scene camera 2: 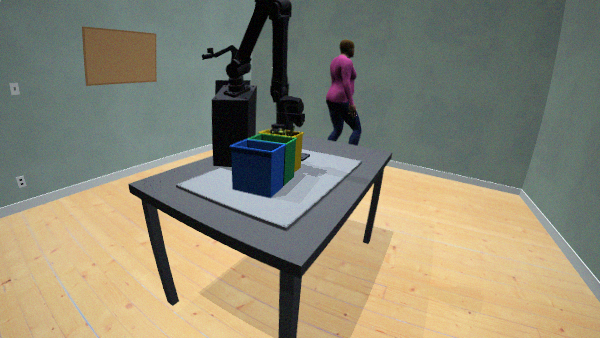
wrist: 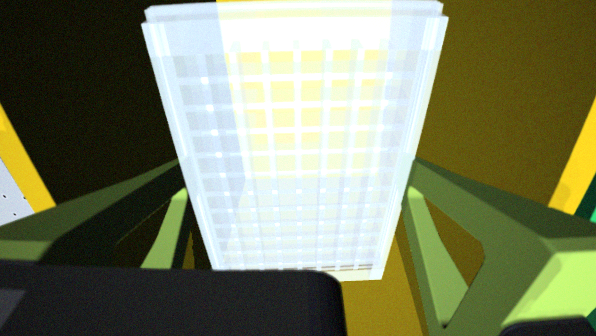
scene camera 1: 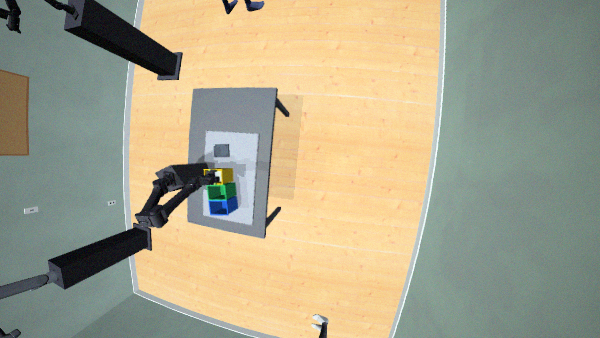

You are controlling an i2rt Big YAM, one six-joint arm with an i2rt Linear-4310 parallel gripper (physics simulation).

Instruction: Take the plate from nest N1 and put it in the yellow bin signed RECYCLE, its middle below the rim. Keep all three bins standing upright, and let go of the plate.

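Where they show: gripper, fingertip midpoint: (wrist: 297,167) (scene camera 1: 217,175); arm's base at its link origin: (scene camera 2: 237,91) (scene camera 1: 170,178).
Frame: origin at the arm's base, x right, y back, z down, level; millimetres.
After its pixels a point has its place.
The clear, gridded plate (wrist: 300,150) @(y -286, x -38, z 224 mm) lies between the green fingers of my gripper (wrist: 297,167) @(y -270, x -38, z 237 mm) (scene camera 1: 215,176) @(y -270, x -38, z 237 mm) (scene camera 2: 284,131), which is shut on its two long sides. The gripper reaches down into the mouth of the yellow bin (scene camera 1: 228,175) @(y -345, x -47, z 286 mm) (scene camera 2: 298,150) @(y -343, x -64, z 262 mm) (wrist: 580,160) @(y -313, x 19, z 183 mm). In the wrist view the plate lies within the bin's walls; its exact depth against the rim is hard to tell. The green bin (scene camera 1: 222,191) @(y -247, x 132, z 361 mm) (scene camera 2: 289,162) @(y -390, x 88, z 275 mm) and the blue bin (scene camera 1: 223,205) @(y -268, x 268, z 360 mm) (scene camera 2: 257,167) @(y -370, x 278, z 251 mm) stand upright in a row with the upright yellow one. The RECYCLE sign does not show.
A dark square nest (scene camera 1: 221,150) @(y -208, x -255, z 351 mm) lies on the pale mat (scene camera 1: 232,140) @(y -304, x -359, z 365 mm) (scene camera 2: 300,212) @(y -570, x 295, z 363 mm) beside the yellow bin; its label is unreadable. The mat lies on the grey table (scene camera 1: 235,110) @(y -292, x -637, z 375 mm) (scene camera 2: 200,206) @(y -253, x 465, z 376 mm). The green bin stands close beside the yellow one. A person (scene camera 2: 342,80) is beyond the table.
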